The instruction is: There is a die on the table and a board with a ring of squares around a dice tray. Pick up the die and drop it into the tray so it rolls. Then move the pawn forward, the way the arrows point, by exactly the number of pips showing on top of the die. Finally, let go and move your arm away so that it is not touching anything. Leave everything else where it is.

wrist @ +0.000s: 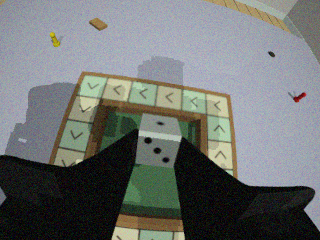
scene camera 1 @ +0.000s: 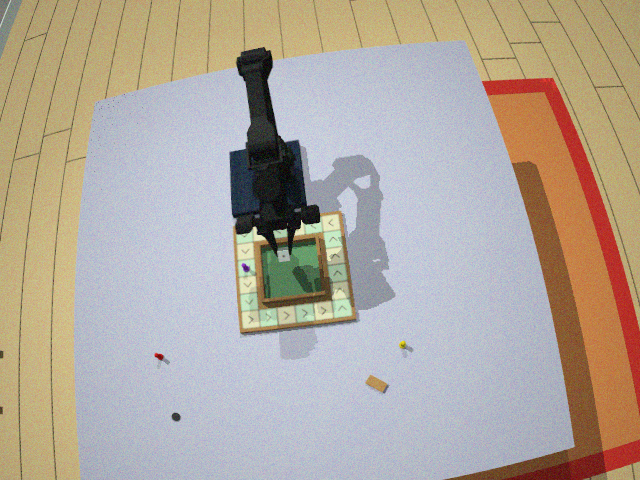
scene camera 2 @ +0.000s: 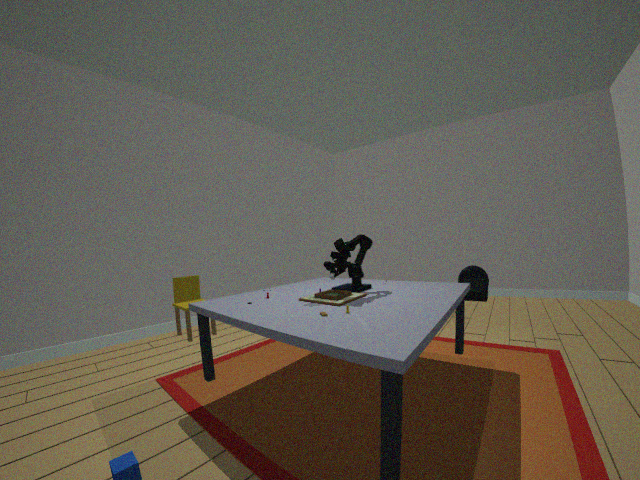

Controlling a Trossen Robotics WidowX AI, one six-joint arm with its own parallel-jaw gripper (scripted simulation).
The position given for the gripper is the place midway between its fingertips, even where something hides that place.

Note:
The gripper (scene camera 1: 284, 255) holds a white die (wrist: 159, 138). Further things: a green dice tray (scene camera 1: 300, 275).
The gripper also shows in the wrist view (wrist: 157, 138). The green dice tray also shows in the wrist view (wrist: 152, 190).

